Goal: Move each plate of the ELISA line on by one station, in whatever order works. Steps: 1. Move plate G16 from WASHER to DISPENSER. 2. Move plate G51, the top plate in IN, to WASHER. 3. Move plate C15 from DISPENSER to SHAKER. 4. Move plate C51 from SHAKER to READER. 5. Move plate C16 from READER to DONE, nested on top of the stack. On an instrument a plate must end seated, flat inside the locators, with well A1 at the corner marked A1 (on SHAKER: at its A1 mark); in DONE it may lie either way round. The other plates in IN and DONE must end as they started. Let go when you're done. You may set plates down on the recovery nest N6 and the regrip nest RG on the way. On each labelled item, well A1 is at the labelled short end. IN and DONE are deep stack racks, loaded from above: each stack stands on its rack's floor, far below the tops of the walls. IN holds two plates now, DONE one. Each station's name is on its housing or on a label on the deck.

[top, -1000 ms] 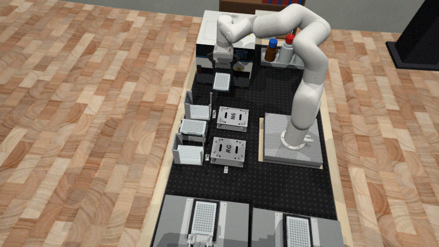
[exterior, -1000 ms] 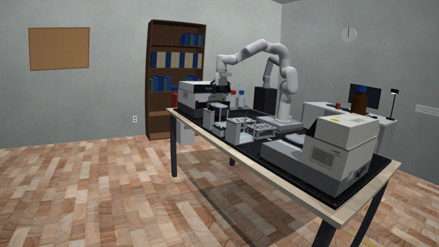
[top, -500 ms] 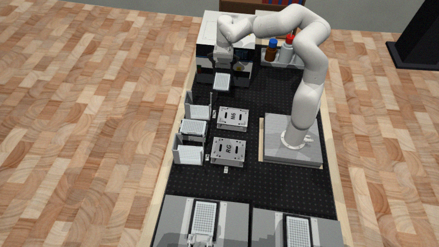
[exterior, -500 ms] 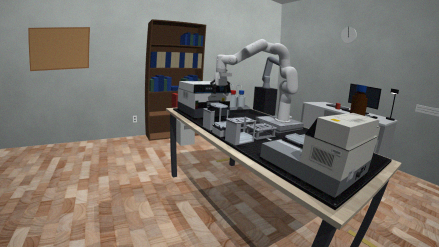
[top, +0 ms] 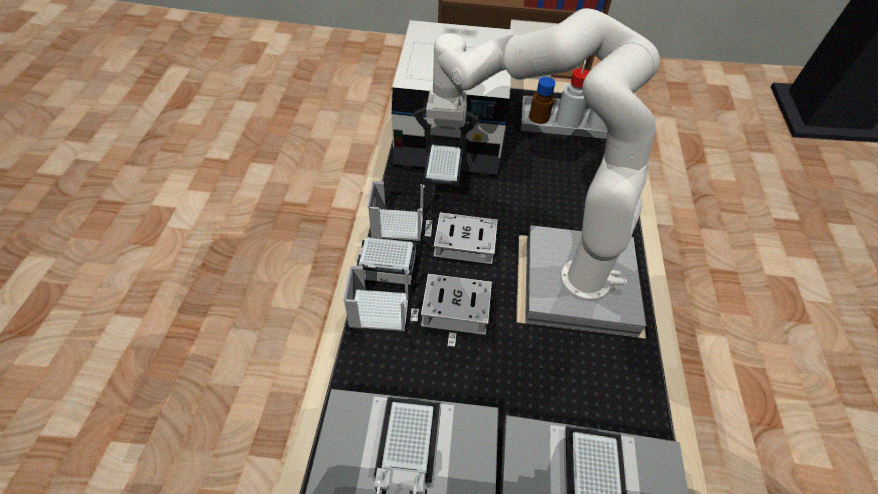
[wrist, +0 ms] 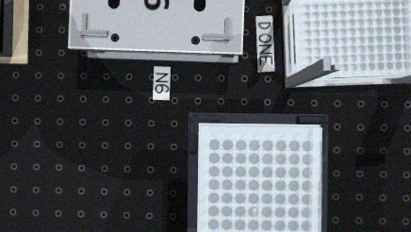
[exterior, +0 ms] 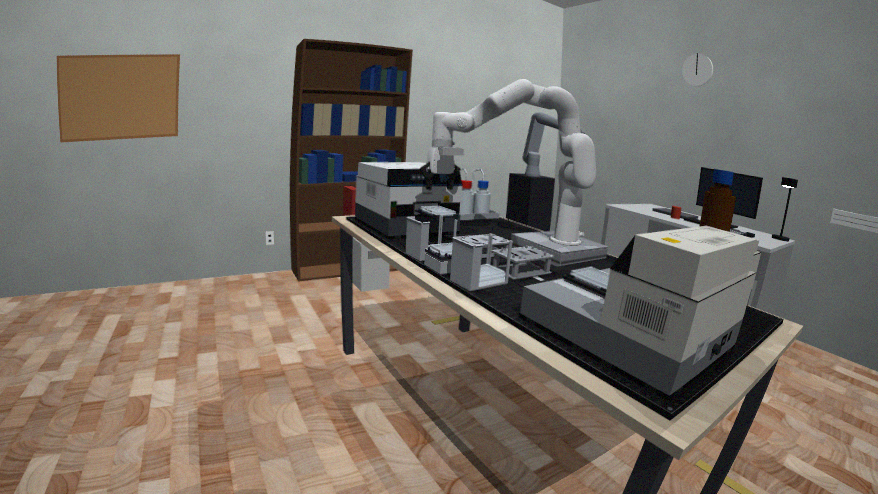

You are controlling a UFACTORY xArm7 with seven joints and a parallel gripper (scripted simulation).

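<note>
Now: the dark pull-out tray 100 mm below my hand.
</note>
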